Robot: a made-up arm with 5 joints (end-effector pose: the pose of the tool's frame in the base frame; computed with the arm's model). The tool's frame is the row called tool. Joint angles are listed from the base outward.
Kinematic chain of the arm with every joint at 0, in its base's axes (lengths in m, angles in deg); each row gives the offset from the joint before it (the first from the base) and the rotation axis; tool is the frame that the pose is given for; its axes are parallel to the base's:
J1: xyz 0 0 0.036 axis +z
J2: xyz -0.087 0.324 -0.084 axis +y
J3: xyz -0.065 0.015 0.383 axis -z
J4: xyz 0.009 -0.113 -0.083 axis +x
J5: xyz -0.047 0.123 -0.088 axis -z
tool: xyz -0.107 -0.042 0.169
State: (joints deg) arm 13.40 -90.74 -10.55 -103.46 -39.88
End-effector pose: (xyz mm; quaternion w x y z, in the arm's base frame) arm -400.9 195.6 -200.7 0.5729 -0.6862 -0.3415 -0.2903
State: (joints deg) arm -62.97 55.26 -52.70 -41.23 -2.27
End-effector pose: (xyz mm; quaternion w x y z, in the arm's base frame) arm 236.9 28.4 252.4 0.9637 0.0619 0.2578 0.0318
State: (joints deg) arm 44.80 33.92 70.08 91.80 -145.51
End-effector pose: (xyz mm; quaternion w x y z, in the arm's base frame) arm -180.6 105.8 404.9 0.4917 0.1088 -0.4889 0.7123
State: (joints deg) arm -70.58 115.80 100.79 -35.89 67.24
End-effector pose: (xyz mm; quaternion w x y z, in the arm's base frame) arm 447.7 42.0 -205.3 0.1646 0.7063 -0.6608 0.1934
